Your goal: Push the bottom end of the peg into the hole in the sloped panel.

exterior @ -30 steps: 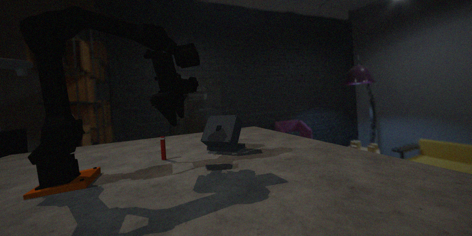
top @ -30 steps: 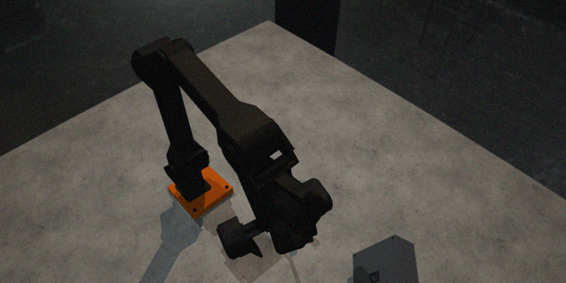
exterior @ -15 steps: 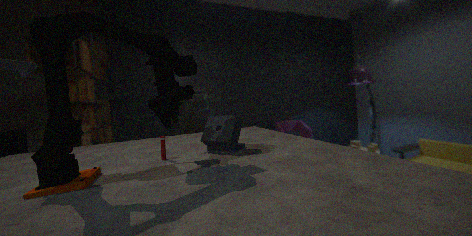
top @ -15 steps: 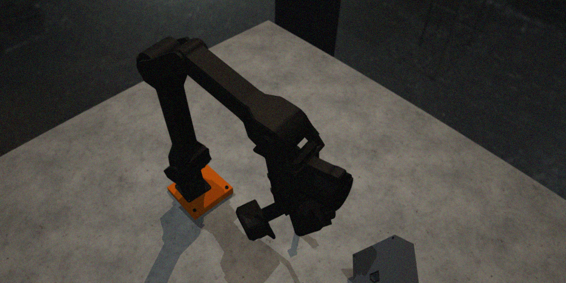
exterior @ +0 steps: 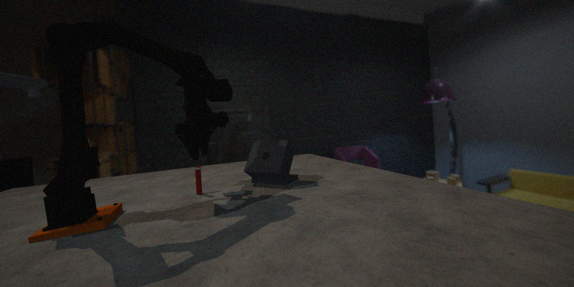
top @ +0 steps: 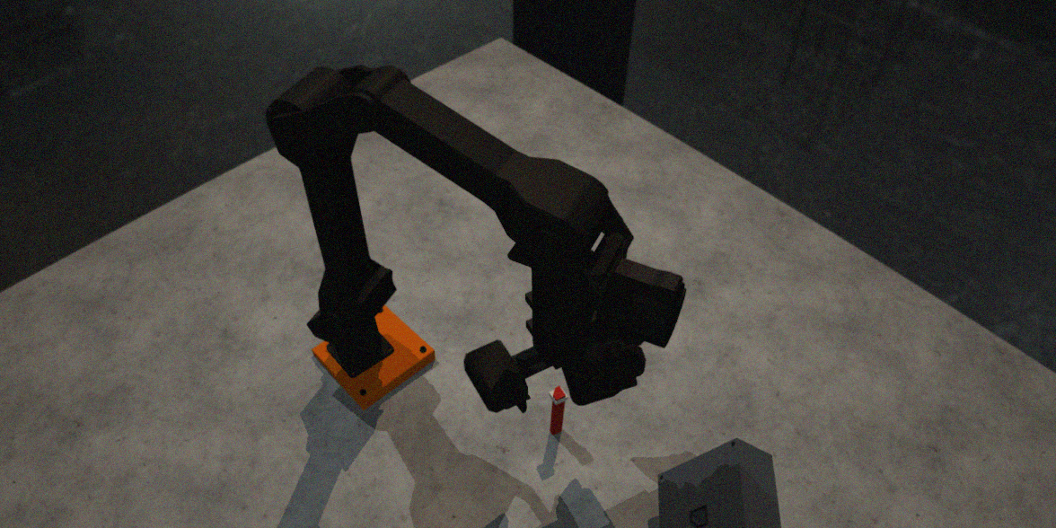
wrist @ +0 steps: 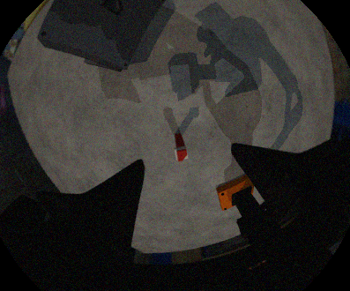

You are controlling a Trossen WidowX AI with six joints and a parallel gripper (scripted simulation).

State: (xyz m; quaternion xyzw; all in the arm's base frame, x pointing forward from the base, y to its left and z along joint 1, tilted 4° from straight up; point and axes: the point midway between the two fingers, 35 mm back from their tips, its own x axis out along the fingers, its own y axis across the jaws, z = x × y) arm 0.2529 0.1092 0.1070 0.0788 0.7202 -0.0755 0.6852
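The red peg lies 10 mm behind my gripper tip, 10 mm to the left of it and 50 mm below it. The rest, counted from my gripper tip: grey sloped panel (210 mm ahead, 30 mm to the left, 30 mm below).
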